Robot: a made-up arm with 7 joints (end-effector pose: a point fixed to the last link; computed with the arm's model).
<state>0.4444 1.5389 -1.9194 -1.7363 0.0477 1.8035 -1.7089</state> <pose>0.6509 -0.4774 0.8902 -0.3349 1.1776 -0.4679</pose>
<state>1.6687 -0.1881 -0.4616 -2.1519 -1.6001 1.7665 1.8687</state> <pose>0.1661 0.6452 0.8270 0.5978 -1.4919 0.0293</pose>
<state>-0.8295 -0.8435 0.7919 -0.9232 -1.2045 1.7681 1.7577</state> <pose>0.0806 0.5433 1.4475 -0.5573 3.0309 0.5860</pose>
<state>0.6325 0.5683 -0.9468 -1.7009 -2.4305 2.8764 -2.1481</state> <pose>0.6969 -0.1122 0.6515 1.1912 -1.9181 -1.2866</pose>
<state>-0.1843 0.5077 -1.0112 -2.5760 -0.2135 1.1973 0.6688</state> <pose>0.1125 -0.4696 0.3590 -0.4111 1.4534 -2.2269</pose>
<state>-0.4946 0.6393 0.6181 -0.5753 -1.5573 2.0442 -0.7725</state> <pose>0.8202 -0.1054 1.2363 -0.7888 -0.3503 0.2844</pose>
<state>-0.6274 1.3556 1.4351 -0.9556 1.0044 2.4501 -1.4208</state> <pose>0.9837 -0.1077 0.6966 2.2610 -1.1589 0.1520</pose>
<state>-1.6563 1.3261 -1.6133 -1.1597 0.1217 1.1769 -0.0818</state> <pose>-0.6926 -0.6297 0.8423 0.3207 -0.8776 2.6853</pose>
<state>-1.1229 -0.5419 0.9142 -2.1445 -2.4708 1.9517 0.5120</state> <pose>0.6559 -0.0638 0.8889 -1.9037 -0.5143 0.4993</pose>
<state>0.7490 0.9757 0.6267 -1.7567 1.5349 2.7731 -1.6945</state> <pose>0.2557 0.7252 0.3333 1.5511 0.4378 0.7416</pose>
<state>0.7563 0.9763 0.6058 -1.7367 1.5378 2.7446 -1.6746</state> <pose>0.2690 0.7270 0.3326 1.5685 0.4362 0.7210</pose>
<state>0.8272 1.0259 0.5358 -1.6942 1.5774 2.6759 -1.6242</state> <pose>0.2592 0.7224 0.2896 1.5729 0.4975 0.6359</pose>
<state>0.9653 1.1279 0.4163 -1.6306 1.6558 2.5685 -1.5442</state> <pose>0.2235 0.7029 0.2055 1.5431 0.6088 0.5003</pose>
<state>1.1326 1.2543 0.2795 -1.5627 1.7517 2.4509 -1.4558</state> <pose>0.1789 0.6646 0.1119 1.4744 0.7169 0.3728</pose>
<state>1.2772 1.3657 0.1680 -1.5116 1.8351 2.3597 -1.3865</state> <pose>0.1445 0.6209 0.0405 1.3953 0.7878 0.2958</pose>
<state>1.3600 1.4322 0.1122 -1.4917 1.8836 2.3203 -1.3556</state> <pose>0.1237 0.5881 0.0018 1.3359 0.8187 0.2663</pose>
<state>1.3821 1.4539 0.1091 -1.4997 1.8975 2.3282 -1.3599</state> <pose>0.1094 0.5699 -0.0123 1.3017 0.8242 0.2623</pose>
